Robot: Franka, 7 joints.
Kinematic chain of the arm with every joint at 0, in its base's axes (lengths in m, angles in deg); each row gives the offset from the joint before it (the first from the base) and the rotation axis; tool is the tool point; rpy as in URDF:
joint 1: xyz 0 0 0.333 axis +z
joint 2: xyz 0 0 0 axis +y
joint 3: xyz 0 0 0.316 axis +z
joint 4: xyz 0.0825 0 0 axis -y
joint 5: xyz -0.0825 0 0.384 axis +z
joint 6: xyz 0 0 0 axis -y
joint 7: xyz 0.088 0 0 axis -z
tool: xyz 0 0 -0.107 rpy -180 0 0
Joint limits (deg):
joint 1: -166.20..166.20
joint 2: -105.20..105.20
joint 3: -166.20..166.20
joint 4: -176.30..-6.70
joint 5: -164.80..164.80
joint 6: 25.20..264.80
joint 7: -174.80..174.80
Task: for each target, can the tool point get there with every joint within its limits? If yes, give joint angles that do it. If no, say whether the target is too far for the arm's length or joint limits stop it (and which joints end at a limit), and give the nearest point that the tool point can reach.
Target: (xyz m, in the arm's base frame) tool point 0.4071 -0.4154 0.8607
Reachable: yes | joints 80.36 -58.38 -61.90 -68.47 -136.49 150.66 -1.26
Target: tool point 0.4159 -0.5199 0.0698
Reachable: yes | joints -40.19 83.79 -34.04 -69.43 -35.82 242.55 138.41
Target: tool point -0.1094 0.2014 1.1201
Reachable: yes | joints 38.96 13.72 119.28 -46.19 -8.27 201.47 64.33
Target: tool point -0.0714 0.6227 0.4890
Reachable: yes | joints 116.49 38.60 -17.99 -58.95 138.59 235.82 109.89
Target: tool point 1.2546 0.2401 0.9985
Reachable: no: too far | nearest point 0.7473 0.1430 0.7294 | short by 0.582 m
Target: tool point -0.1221 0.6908 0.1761
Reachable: yes | joints -53.39 -62.63 131.01 -79.63 92.66 83.06 -54.47
